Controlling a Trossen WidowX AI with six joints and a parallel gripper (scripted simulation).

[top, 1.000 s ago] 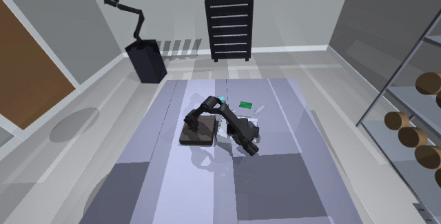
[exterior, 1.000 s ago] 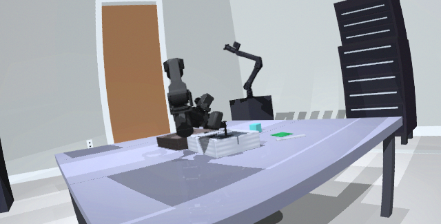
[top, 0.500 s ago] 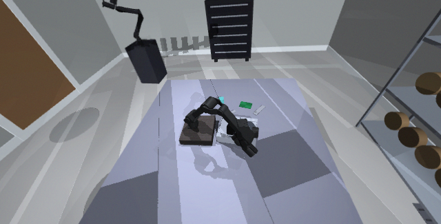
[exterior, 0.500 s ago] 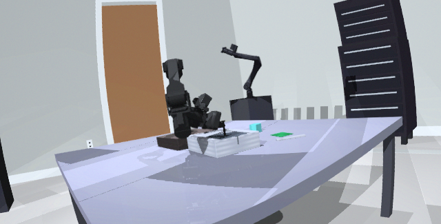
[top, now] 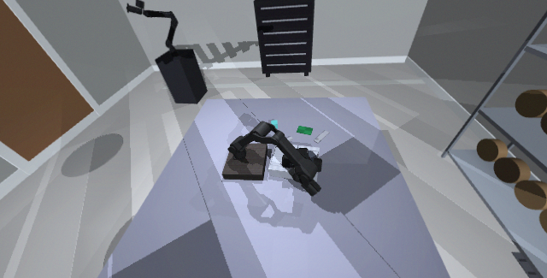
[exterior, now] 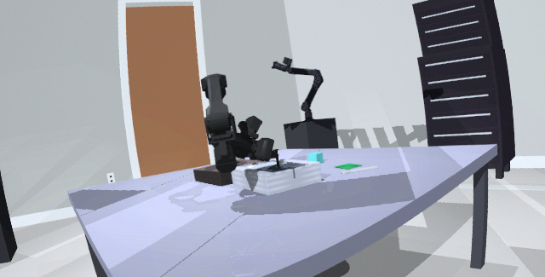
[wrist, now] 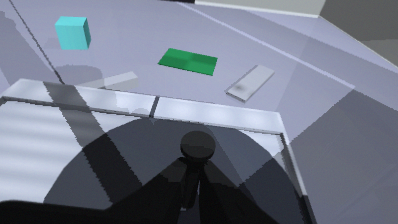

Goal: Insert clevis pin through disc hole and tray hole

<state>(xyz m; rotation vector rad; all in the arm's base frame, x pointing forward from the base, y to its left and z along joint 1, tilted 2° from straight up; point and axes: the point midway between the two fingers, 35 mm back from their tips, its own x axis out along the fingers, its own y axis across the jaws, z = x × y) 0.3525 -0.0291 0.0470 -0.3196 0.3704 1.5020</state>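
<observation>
My gripper tip is 40 mm above the disc. Also, from my gripper tip: pale flat bar: 240 mm to the left, 100 mm ahead, 90 mm below; steel tray: 50 mm below, 40 mm behind, 10 mm to the left; clevis pin: 10 mm below.
</observation>
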